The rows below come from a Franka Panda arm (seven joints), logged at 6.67 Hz.
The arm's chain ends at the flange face. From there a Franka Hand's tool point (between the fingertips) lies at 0.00 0.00 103.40 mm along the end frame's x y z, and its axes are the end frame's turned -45 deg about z.
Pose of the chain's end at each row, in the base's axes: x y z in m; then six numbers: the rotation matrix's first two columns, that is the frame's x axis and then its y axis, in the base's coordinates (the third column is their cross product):
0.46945 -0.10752 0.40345 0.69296 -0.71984 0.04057 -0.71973 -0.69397 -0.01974
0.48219 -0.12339 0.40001 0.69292 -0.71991 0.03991 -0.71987 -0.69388 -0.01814
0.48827 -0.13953 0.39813 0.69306 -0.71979 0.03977 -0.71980 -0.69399 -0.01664
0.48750 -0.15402 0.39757 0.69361 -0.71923 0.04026 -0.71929 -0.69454 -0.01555
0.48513 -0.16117 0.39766 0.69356 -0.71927 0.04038 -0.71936 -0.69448 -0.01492
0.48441 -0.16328 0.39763 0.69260 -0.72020 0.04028 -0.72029 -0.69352 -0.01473
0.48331 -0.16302 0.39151 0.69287 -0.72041 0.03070 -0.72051 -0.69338 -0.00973
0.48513 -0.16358 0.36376 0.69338 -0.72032 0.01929 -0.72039 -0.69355 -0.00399
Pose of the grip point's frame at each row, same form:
0.47383 -0.10912 0.30016 0.99892 -0.01829 0.04265 -0.01893 -0.99971 0.01473
0.48640 -0.12506 0.29671 0.99899 -0.01841 0.04105 -0.01906 -0.99970 0.01539
0.49236 -0.14130 0.29482 0.99904 -0.01824 0.03989 -0.01891 -0.99969 0.01636
0.49155 -0.15590 0.29427 0.99907 -0.01746 0.03946 -0.01816 -0.99969 0.01747
0.48914 -0.16310 0.29436 0.99909 -0.01753 0.03910 -0.01824 -0.99967 0.01800
0.48840 -0.16523 0.29432 0.99906 -0.01887 0.03890 -0.01958 -0.99965 0.01807
0.48624 -0.16461 0.28816 0.99941 -0.01911 0.02859 -0.01954 -0.99970 0.01483
0.48681 -0.16473 0.26038 0.99969 -0.01893 0.01646 -0.01910 -0.99976 0.01082

